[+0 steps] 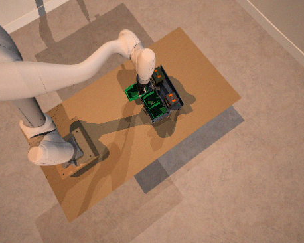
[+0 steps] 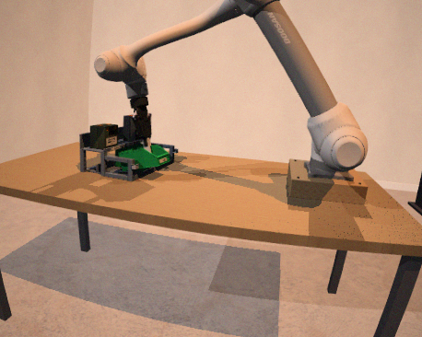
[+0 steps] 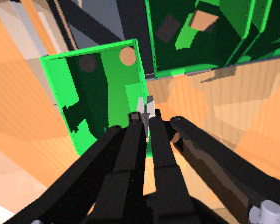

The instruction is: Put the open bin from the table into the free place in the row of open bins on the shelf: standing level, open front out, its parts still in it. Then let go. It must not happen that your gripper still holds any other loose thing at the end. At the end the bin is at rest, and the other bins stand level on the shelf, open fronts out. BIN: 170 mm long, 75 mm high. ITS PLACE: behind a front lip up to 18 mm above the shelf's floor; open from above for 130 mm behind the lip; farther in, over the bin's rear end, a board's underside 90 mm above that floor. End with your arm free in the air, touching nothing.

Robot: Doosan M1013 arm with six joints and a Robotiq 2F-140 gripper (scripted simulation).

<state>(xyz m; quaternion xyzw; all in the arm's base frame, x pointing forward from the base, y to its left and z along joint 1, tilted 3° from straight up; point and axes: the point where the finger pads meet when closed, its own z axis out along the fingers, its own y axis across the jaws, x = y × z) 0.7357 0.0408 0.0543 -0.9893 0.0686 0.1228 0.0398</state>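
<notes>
Now: the shelf lip 11 cm below my hand, 6 cm to the right of it and 1 cm behind it.
</notes>
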